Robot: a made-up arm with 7 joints.
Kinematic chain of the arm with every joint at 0, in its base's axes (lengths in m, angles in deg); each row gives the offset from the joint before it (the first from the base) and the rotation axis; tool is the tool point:
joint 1: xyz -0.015 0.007 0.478 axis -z
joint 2: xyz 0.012 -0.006 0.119 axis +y
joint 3: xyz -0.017 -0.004 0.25 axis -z
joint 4: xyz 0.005 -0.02 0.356 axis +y
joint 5: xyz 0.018 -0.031 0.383 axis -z
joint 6: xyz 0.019 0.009 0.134 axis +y
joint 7: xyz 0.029 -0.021 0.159 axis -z
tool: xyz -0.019 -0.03 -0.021
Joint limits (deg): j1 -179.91..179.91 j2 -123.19..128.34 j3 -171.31..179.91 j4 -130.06..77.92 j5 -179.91..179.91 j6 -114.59..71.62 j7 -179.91..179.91
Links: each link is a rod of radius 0.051 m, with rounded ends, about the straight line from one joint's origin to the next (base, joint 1, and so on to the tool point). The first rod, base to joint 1, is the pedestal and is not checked.
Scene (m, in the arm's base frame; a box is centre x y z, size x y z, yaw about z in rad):
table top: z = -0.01
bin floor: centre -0.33 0.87 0 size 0.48 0.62 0.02 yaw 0.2
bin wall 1: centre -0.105 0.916 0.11 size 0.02 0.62 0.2 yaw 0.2
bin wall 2: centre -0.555 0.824 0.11 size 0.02 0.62 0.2 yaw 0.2
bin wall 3: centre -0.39 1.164 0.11 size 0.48 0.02 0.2 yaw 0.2
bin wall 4: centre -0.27 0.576 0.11 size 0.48 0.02 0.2 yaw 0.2
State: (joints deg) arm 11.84 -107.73 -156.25 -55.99 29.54 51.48 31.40
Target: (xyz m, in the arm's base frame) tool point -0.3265 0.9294 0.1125
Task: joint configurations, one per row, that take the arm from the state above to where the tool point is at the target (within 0.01 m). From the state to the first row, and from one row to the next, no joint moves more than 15 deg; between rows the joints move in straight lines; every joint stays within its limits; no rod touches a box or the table.
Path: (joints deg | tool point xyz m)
1: 15.69 -105.06 -153.44 -42.66 28.58 54.00 30.56 | -1.1406 0.2942 0.6192
2: 19.54 -102.40 -150.63 -29.33 27.63 56.52 29.72 | -1.1288 0.4257 0.5451
3: 23.39 -99.73 -147.83 -16.01 26.67 59.03 28.88 | -1.0753 0.5613 0.4786
4: 27.24 -97.06 -145.02 -2.68 25.72 61.55 28.04 | -0.9809 0.6902 0.4236
5: 31.10 -94.39 -142.21 10.65 24.76 64.07 27.20 | -0.8498 0.8010 0.3837
6: 34.95 -91.73 -139.40 23.98 23.81 66.59 26.36 | -0.6896 0.8829 0.3604
7: 38.80 -89.06 -136.60 37.31 22.85 69.10 25.53 | -0.5109 0.9274 0.3544
8: 42.65 -86.39 -133.79 50.64 21.90 71.62 24.69 | -0.3265 0.9294 0.3647
9: 45.95 -94.63 -137.61 41.79 22.35 71.62 25.41 | -0.3327 0.9383 0.2383
10: 49.25 -102.87 -141.43 32.95 22.80 71.62 26.14 | -0.3264 0.9294 0.1124

